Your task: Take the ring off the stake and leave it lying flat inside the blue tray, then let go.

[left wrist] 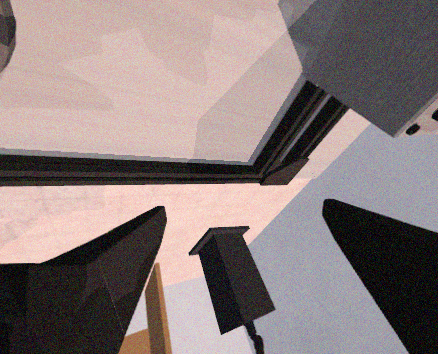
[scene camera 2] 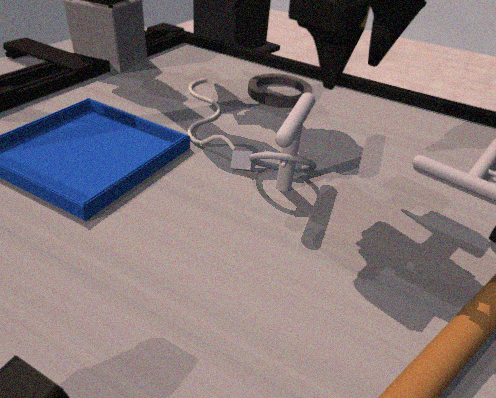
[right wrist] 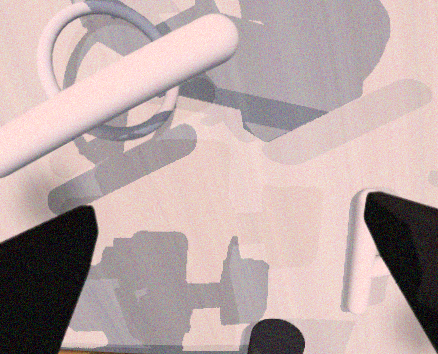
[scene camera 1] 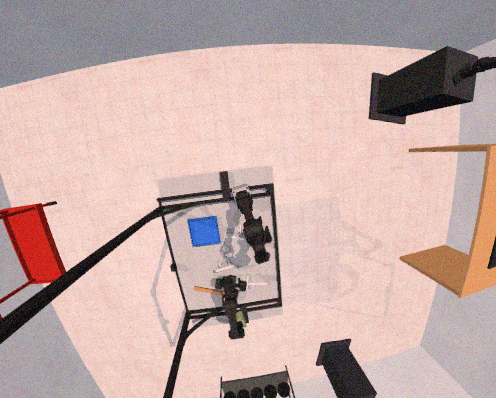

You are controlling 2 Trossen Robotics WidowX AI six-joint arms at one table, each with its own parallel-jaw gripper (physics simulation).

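Frame: origin at the left arm's base, x left, y ahead, z down, level; millimetres.
Seen in the pictures: left gripper, fingertip midpoint: [left wrist: 242, 209] [scene camera 1: 263, 221]; right gripper, fingertip midpoint: [scene camera 2: 351, 76] [right wrist: 232, 212]; left arm's base, link origin: [scene camera 1: 242, 196]; right arm's base, link origin: [scene camera 1: 238, 324].
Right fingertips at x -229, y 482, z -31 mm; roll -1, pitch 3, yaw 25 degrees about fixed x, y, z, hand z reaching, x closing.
Note:
Pixels of each thing's top centre, then the offset from my right fingertips to it. "spot": a spot on its surface instead.
- white stake, top centre: [right wrist: 91, 103] [scene camera 2: 298, 110] dx -32, dy -49, dz +38 mm
- shallow blue tray, top centre: [scene camera 2: 86, 141] [scene camera 1: 204, 232] dx -86, dy -312, dz +121 mm
- white T-shaped piece, top centre: [scene camera 2: 479, 152] [scene camera 1: 257, 283] dx +136, dy +200, dz +124 mm
- orange handle, surface spot: [scene camera 2: 450, 345] [scene camera 1: 207, 291] spot: dx -235, dy +134, dz +113 mm
- wavy white cord, surface spot: [scene camera 2: 216, 112] spot: dx +104, dy -204, dz +138 mm
- thick dark ring, surface spot: [scene camera 2: 255, 91] spot: dx +196, dy -167, dz +129 mm
A thin pale ring [scene camera 2: 267, 155] [right wrist: 46, 61] encircles the post of a white stake [scene camera 2: 284, 180] [right wrist: 120, 82], above the table and below the stake's slanted top bar. The shallow blue tray [scene camera 1: 204, 231] [scene camera 2: 137, 185] is empty, left of the stake in scene camera 2. My right gripper [scene camera 2: 351, 75] [right wrist: 232, 212] is open and empty, above the table; in its wrist view the ring and stake lie beyond the left finger. My left gripper [left wrist: 242, 209] is open and empty, facing the table's frame and the floor, with no ring or tray in its wrist view.
A white T-shaped piece [scene camera 2: 450, 175] [right wrist: 357, 250] lies right of the stake in scene camera 2. An orange handle [scene camera 1: 207, 290] [scene camera 2: 450, 345] lies in the foreground there. A wavy white cord [scene camera 2: 216, 112] and a thick dark ring [scene camera 2: 255, 91] lie behind the stake. A black frame edges the table.

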